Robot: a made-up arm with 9 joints. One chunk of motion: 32 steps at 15 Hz.
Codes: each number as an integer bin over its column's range. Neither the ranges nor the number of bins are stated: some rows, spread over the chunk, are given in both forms.
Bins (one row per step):
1: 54 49 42 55 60 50 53 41 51
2: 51 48 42 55 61 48 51 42 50
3: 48 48 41 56 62 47 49 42 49
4: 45 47 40 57 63 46 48 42 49
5: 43 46 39 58 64 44 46 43 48
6: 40 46 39 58 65 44 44 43 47
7: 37 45 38 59 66 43 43 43 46
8: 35 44 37 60 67 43 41 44 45
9: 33 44 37 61 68 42 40 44 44
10: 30 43 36 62 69 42 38 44 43
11: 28 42 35 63 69 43 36 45 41
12: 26 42 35 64 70 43 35 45 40
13: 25 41 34 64 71 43 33 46 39
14: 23 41 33 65 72 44 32 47 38
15: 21 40 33 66 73 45 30 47 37
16: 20 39 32 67 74 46 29 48 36
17: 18 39 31 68 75 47 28 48 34
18: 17 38 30 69 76 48 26 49 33
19: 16 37 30 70 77 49 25 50 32
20: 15 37 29 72 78 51 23 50 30
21: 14 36 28 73 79 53 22 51 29
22: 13 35 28 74 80 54 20 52 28
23: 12 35 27 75 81 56 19 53 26
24: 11 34 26 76 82 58 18 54 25
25: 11 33 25 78 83 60 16 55 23
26: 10 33 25 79 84 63 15 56 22
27: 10 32 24 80 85 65 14 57 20
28: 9 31 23 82 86 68 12 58 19
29: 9 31 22 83 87 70 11 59 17
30: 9 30 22 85 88 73 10 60 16
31: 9 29 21 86 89 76 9 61 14
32: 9 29 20 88 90 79 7 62 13
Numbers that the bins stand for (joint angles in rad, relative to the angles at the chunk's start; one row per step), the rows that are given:
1: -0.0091 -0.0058 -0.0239 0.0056 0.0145 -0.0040 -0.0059 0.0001 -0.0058
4: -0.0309 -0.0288 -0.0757 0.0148 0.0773 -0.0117 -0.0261 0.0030 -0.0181
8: -0.0552 -0.0633 -0.1532 0.0288 0.1609 -0.0175 -0.0543 0.0089 -0.0427
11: -0.0721 -0.0864 -0.2049 0.0427 0.2027 -0.0175 -0.0745 0.0118 -0.0674
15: -0.0891 -0.1094 -0.2567 0.0567 0.2864 -0.0136 -0.0988 0.0177 -0.0920
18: -0.0988 -0.1324 -0.3342 0.0706 0.3491 -0.0079 -0.1149 0.0235 -0.1167
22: -0.1085 -0.1670 -0.3860 0.0938 0.4327 0.0036 -0.1392 0.0323 -0.1475
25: -0.1133 -0.1900 -0.4635 0.1124 0.4955 0.0152 -0.1554 0.0411 -0.1783
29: -0.1182 -0.2130 -0.5411 0.1357 0.5791 0.0343 -0.1756 0.0528 -0.2153
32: -0.1182 -0.2361 -0.5928 0.1589 0.6418 0.0516 -0.1917 0.0616 -0.2399
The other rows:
2: -0.0164 -0.0173 -0.0239 0.0056 0.0355 -0.0079 -0.0139 0.0030 -0.0119
3: -0.0236 -0.0173 -0.0498 0.0102 0.0564 -0.0098 -0.0220 0.0030 -0.0181
5: -0.0358 -0.0403 -0.1015 0.0195 0.0982 -0.0156 -0.0341 0.0060 -0.0242
6: -0.0430 -0.0403 -0.1015 0.0195 0.1191 -0.0156 -0.0422 0.0060 -0.0304
7: -0.0503 -0.0518 -0.1274 0.0241 0.1400 -0.0175 -0.0463 0.0060 -0.0366
9: -0.0600 -0.0633 -0.1532 0.0334 0.1818 -0.0194 -0.0584 0.0089 -0.0489
10: -0.0673 -0.0748 -0.1791 0.0381 0.2027 -0.0194 -0.0665 0.0089 -0.0551
12: -0.0770 -0.0864 -0.2049 0.0474 0.2236 -0.0175 -0.0786 0.0118 -0.0735
13: -0.0794 -0.0979 -0.2308 0.0474 0.2445 -0.0175 -0.0867 0.0147 -0.0797
14: -0.0842 -0.0979 -0.2567 0.0520 0.2655 -0.0156 -0.0907 0.0177 -0.0859
16: -0.0915 -0.1209 -0.2825 0.0613 0.3073 -0.0117 -0.1028 0.0206 -0.0982
17: -0.0964 -0.1209 -0.3084 0.0660 0.3282 -0.0098 -0.1069 0.0206 -0.1105
19: -0.1012 -0.1439 -0.3342 0.0753 0.3700 -0.0060 -0.1190 0.0265 -0.1228
20: -0.1036 -0.1439 -0.3601 0.0845 0.3909 -0.0021 -0.1271 0.0265 -0.1352
21: -0.1061 -0.1555 -0.3860 0.0892 0.4118 0.0017 -0.1311 0.0294 -0.1413
23: -0.1109 -0.1670 -0.4118 0.0985 0.4536 0.0075 -0.1432 0.0353 -0.1598
24: -0.1133 -0.1785 -0.4377 0.1031 0.4745 0.0113 -0.1473 0.0382 -0.1660
26: -0.1158 -0.1900 -0.4635 0.1171 0.5164 0.0209 -0.1594 0.0440 -0.1844
27: -0.1158 -0.2015 -0.4894 0.1217 0.5373 0.0247 -0.1634 0.0470 -0.1968
28: -0.1182 -0.2130 -0.5153 0.1310 0.5582 0.0305 -0.1715 0.0499 -0.2029
30: -0.1182 -0.2245 -0.5411 0.1449 0.6000 0.0401 -0.1796 0.0558 -0.2214
31: -0.1182 -0.2361 -0.5670 0.1496 0.6209 0.0459 -0.1836 0.0587 -0.2337

